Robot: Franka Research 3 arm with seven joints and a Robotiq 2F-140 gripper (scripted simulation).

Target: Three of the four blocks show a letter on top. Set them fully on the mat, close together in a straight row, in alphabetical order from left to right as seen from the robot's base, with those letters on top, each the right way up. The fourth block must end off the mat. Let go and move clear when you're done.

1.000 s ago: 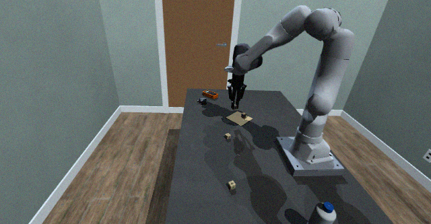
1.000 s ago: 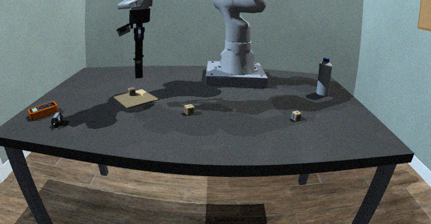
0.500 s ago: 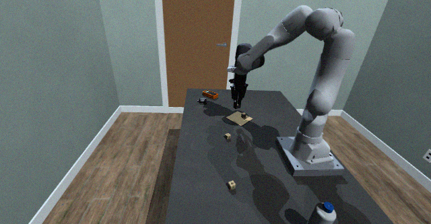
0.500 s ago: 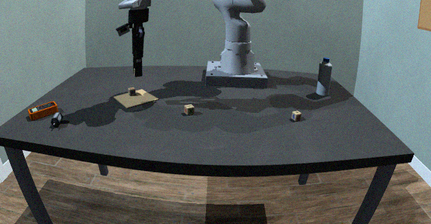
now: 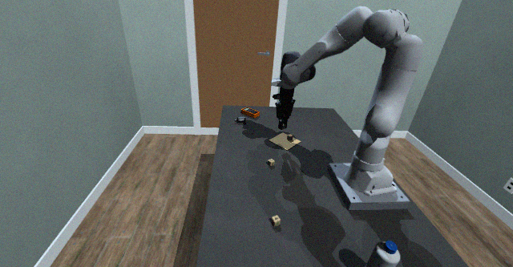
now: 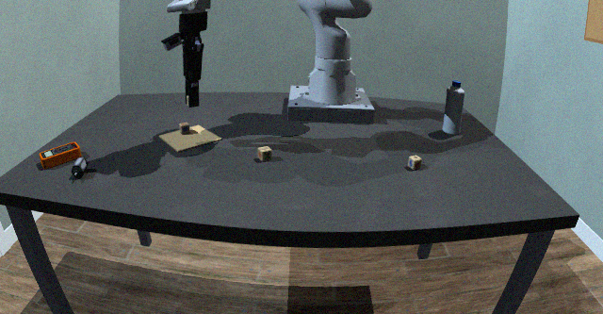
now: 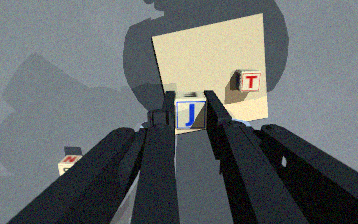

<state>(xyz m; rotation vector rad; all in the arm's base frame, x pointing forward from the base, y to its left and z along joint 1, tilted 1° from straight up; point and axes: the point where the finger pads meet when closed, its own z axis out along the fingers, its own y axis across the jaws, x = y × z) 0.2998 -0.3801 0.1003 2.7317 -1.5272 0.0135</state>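
The tan mat is 30 mm behind my hand, 20 mm to the right of it and 140 mm below it. Also, from my hand: block (70 mm behind, 50 mm to the right, 120 mm below); then orange device (160 mm ahead, 390 mm to the right, 120 mm below).
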